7 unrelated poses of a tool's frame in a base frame.
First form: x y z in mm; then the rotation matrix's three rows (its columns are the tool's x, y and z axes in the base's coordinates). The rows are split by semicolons.
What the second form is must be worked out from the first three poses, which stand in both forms.
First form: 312, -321, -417; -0.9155, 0.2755, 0.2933; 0.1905, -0.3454, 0.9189; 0.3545, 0.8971, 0.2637
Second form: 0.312, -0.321, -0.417; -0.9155, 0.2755, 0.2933; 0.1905, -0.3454, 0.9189; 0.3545, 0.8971, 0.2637
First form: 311, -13, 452; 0.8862, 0.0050, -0.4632; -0.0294, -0.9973, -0.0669; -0.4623, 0.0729, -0.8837
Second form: 0.311, -0.013, 0.452; 0.8862, 0.0050, -0.4632; -0.0294, -0.9973, -0.0669; -0.4623, 0.0729, -0.8837
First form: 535, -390, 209; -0.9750, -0.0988, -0.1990; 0.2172, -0.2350, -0.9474; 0.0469, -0.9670, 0.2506
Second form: 0.535, -0.390, 0.209; -0.9750, -0.0988, -0.1990; 0.2172, -0.2350, -0.9474; 0.0469, -0.9670, 0.2506
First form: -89, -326, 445; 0.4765, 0.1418, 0.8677; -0.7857, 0.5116, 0.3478; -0.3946, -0.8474, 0.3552
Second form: -0.089, -0.326, 0.445; 0.4765, 0.1418, 0.8677; -0.7857, 0.5116, 0.3478; -0.3946, -0.8474, 0.3552
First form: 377, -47, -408; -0.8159, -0.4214, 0.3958; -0.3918, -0.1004, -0.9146; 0.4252, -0.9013, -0.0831
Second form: 0.377, -0.047, -0.408; -0.8159, -0.4214, 0.3958; -0.3918, -0.1004, -0.9146; 0.4252, -0.9013, -0.0831
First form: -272, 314, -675; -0.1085, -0.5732, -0.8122; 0.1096, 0.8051, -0.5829; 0.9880, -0.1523, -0.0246
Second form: -0.272, 0.314, -0.675; -0.1085, -0.5732, -0.8122; 0.1096, 0.8051, -0.5829; 0.9880, -0.1523, -0.0246
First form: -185, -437, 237; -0.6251, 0.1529, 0.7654; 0.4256, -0.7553, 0.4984; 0.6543, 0.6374, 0.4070
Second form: -0.185, -0.437, 0.237; -0.6251, 0.1529, 0.7654; 0.4256, -0.7553, 0.4984; 0.6543, 0.6374, 0.4070
